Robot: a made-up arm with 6 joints.
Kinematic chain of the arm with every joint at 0, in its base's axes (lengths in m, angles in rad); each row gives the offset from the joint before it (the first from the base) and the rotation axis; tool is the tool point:
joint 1: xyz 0 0 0.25 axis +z
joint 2: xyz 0 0 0 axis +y
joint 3: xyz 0 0 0.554 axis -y
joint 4: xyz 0 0 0 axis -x
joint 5: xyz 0.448 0 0 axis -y
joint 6: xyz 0 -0.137 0 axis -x
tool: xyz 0 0 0
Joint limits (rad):
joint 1: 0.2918..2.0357
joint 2: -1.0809..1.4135
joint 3: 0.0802..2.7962
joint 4: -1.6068..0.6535
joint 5: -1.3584..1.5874
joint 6: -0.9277..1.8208
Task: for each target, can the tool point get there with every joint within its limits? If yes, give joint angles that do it. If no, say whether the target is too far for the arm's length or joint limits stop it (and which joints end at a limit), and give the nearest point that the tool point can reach.
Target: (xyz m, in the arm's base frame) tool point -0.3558 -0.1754 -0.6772
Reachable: no: joint limits stop it (at a limit: joint 1, joint 2, joint 3, joint 4) | nearest point -0.2373 0.4621 -0.1309 | short by 0.848 m
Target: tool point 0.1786 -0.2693 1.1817
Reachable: yes | joints 1.8993 -0.5548 1.3008 -0.9275 0.9075 -0.6819
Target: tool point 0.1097 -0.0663 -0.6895
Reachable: no: joint limits stop it (at a limit: joint 1, joint 2, joint 3) | nearest point 0.5040 0.1319 -0.1306 | short by 0.712 m
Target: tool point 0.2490 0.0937 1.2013
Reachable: yes | joints 0.7538 0.4694 2.2521 -0.7299 -0.0401 -0.2707
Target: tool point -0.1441 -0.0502 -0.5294
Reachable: no: joint limits stop it (at a limit: joint 1, joint 2, joint 3, joint 4) | nearest point -0.2373 0.4621 -0.1309 | short by 0.656 m
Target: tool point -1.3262 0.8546 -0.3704
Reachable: no: too far | nearest point -0.4080 0.8025 0.0290 | short by 1.003 m
